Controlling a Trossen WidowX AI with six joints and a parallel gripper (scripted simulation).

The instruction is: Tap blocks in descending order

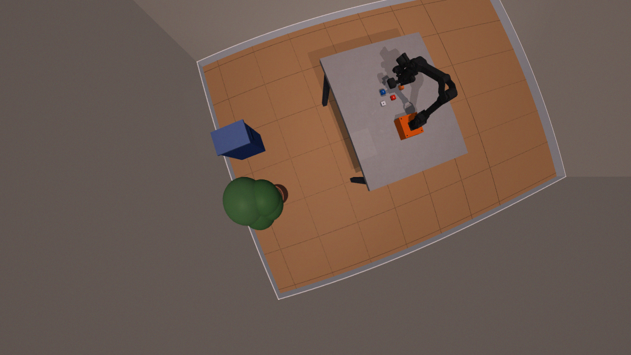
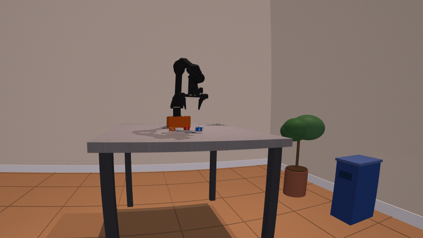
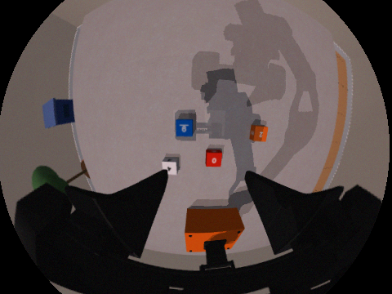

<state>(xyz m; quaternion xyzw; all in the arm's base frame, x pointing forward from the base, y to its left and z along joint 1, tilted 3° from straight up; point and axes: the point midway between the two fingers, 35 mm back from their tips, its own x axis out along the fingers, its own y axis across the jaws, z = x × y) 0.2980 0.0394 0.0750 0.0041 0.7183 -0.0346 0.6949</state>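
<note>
The blue block lies 3 cm ahead of my gripper tip, 3 cm to the left of it and 12 cm below it. The rest, counted from my gripper tip: orange block 2 cm ahead, 13 cm to the right, 12 cm below; red block 3 cm behind, 2 cm to the right, 12 cm below; white block 5 cm behind, 7 cm to the left, 12 cm below.
</note>
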